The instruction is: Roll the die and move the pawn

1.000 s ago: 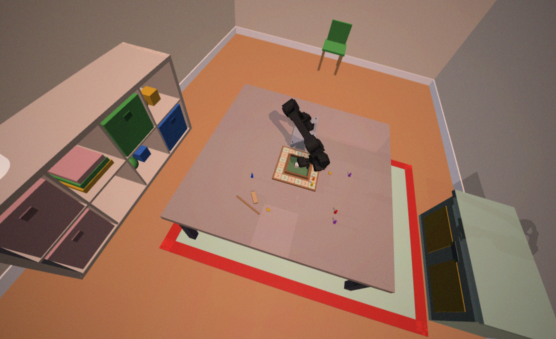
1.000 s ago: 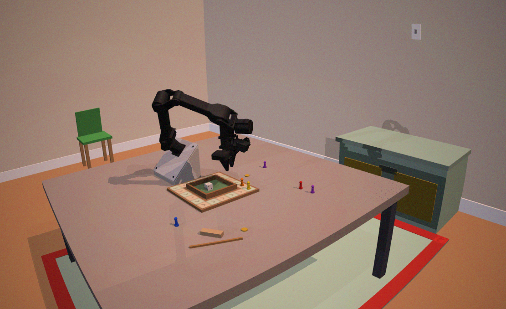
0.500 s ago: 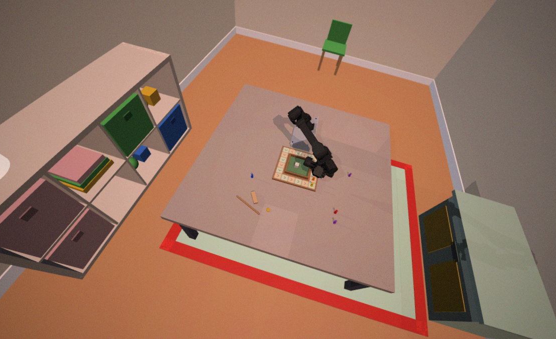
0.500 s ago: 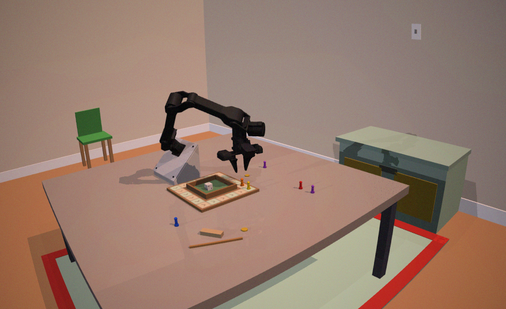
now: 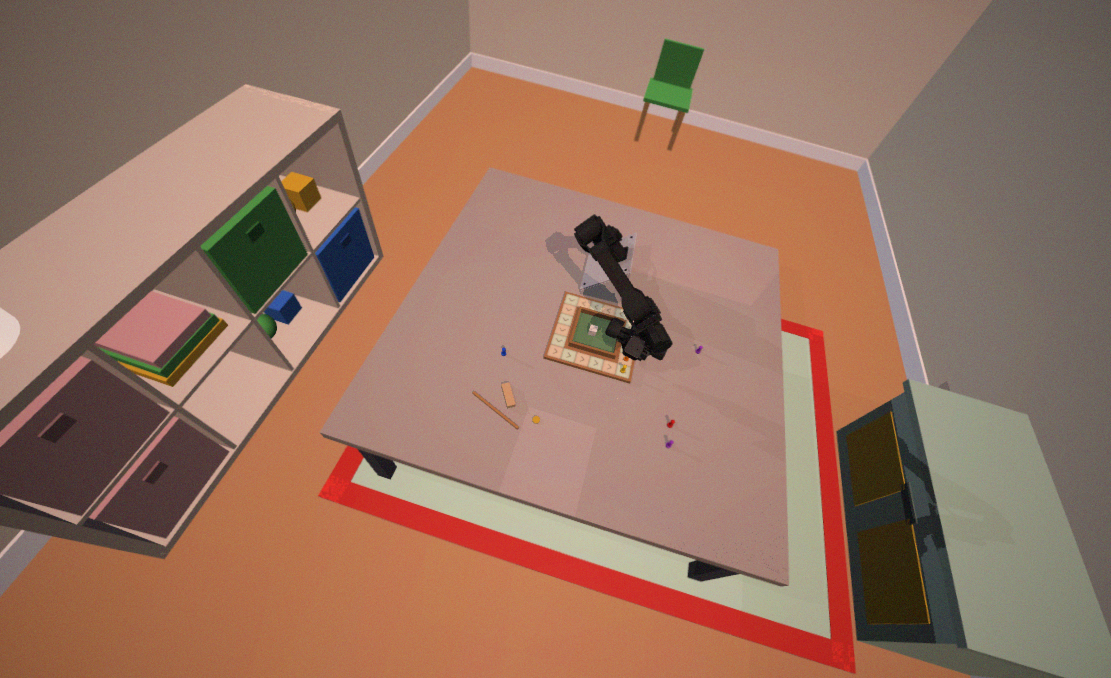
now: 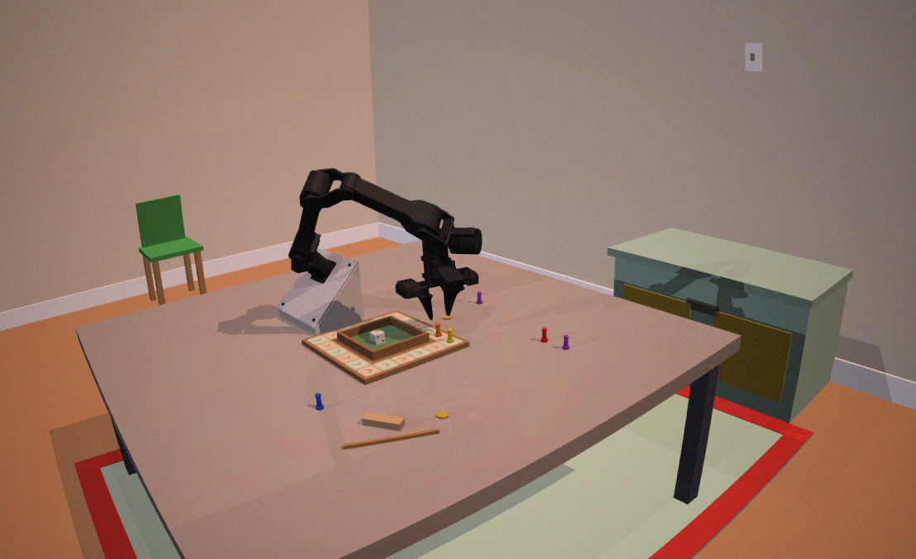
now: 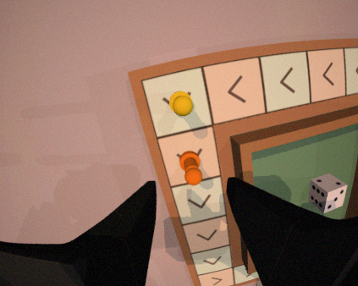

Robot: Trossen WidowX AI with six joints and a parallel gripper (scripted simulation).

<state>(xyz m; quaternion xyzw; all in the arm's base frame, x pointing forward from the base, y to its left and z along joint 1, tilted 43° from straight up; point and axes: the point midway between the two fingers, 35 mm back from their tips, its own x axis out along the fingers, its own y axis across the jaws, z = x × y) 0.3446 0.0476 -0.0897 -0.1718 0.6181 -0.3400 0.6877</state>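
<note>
My gripper tip is now 30 mm above the orange pawn. Also, from my gripper tip: white die: 80 mm behind, 130 mm to the right, 30 mm below; yellow pawn: 40 mm ahead, 10 mm to the right, 30 mm below; red pawn: 180 mm ahead, 160 mm to the left, 40 mm below.
</note>
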